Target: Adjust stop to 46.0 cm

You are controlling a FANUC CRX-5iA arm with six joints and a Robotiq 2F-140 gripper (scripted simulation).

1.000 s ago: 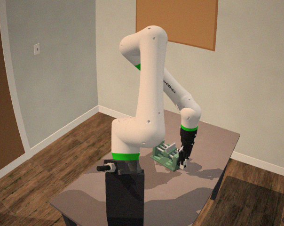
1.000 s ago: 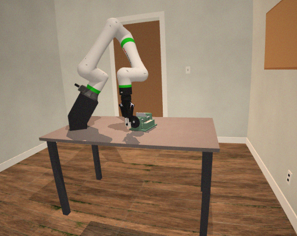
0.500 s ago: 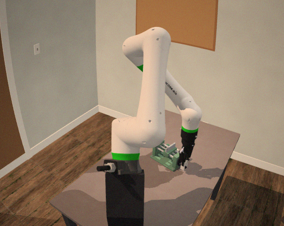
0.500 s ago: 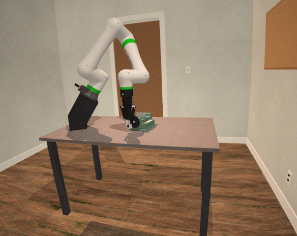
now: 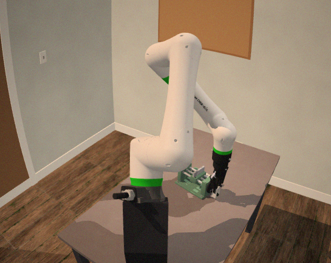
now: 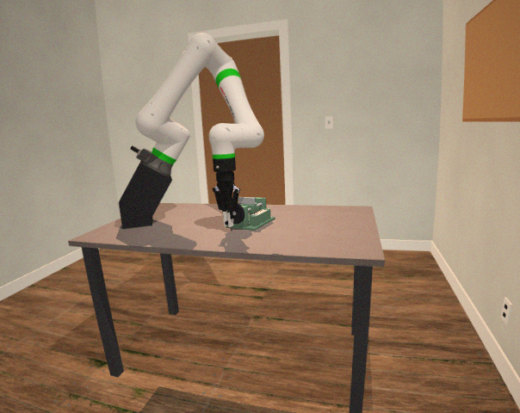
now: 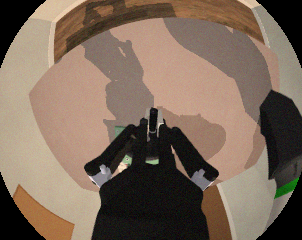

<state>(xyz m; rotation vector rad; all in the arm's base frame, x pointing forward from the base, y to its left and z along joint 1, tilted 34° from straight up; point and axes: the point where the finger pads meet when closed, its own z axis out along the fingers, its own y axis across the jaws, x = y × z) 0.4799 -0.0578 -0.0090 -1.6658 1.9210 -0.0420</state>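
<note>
The green stop fixture lies 3 cm ahead of my hand, 14 cm to the left of it and 3 cm above it. Round my hand: black handwheel: 2 cm to the left, 1 cm below.
</note>
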